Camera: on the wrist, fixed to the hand. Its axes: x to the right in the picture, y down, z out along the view.
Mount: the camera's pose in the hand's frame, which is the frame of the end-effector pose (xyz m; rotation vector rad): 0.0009 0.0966 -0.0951 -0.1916 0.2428 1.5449
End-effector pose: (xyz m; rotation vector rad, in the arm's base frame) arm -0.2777 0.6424 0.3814 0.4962 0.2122 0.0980
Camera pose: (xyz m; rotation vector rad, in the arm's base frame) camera -0.3023 0.7710 0.3462 0.3568 0.0105 1.6753
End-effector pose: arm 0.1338 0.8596 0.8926 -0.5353 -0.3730 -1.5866
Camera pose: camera 0.2187 0.7989 0.8061 -0.5313 0.3662 -0.1605
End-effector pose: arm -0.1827 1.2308 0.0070 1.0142 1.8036 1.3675
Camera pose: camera -0.2453 1.2024 0.1238 -1.8866 -0.5862 -1.9692
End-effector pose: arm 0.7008 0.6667 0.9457 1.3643 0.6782 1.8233
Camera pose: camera 0.5856 0.6133 0.9932 -1.2478 0.5658 -2.3378
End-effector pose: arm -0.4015 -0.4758 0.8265 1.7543 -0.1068 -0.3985
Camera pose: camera -0.3561 -0.4092 0.9355 1.0801 -1.1006 0.8900
